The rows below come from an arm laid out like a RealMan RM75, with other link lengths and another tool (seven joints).
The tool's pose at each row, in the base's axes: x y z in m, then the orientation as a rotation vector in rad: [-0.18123 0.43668 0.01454 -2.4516 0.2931 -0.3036]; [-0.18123 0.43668 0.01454 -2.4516 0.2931 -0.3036]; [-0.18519 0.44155 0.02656 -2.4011 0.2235 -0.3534]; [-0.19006 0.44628 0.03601 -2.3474 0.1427 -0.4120]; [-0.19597 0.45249 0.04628 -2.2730 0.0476 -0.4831]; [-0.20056 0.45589 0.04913 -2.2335 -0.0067 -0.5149]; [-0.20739 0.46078 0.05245 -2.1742 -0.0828 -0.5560]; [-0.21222 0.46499 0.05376 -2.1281 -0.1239 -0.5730]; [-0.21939 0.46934 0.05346 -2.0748 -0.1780 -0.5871]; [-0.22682 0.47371 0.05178 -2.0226 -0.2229 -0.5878]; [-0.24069 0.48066 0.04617 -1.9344 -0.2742 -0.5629]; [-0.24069 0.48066 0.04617 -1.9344 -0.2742 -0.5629]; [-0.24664 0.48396 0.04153 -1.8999 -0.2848 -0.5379]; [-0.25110 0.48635 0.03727 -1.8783 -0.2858 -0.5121]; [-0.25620 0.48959 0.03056 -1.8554 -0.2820 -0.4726]
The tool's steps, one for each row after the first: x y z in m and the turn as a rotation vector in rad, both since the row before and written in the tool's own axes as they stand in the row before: [0.00000 0.00000 0.00000 0.0000 0.0000 0.0000]; [-0.00340 -0.01073 -0.00756 0.0604 0.0186 -0.0534]; [-0.00400 -0.00947 -0.00546 0.0627 0.0229 -0.0651]; [-0.00434 -0.01168 -0.00486 0.0810 0.0304 -0.0783]; [-0.00395 -0.00492 -0.00098 0.0427 0.0111 -0.0436]; [-0.00585 -0.00684 -0.00080 0.0623 0.0140 -0.0610]; [-0.00436 -0.00481 0.00081 0.0472 0.0068 -0.0301]; [-0.00703 -0.00445 0.00108 0.0559 0.0017 -0.0382]; [-0.00774 -0.00370 0.00187 0.0558 -0.0043 -0.0271]; [-0.01536 -0.00458 0.00390 0.0963 -0.0152 -0.0184]; [0.00000 0.00000 0.00000 0.0000 0.0000 0.0000]; [-0.00767 -0.00026 0.00300 0.0400 -0.0120 0.0064]; [-0.00610 0.00060 0.00248 0.0268 -0.0117 0.0130]; [-0.00784 0.00219 0.00391 0.0305 -0.0182 0.0233]
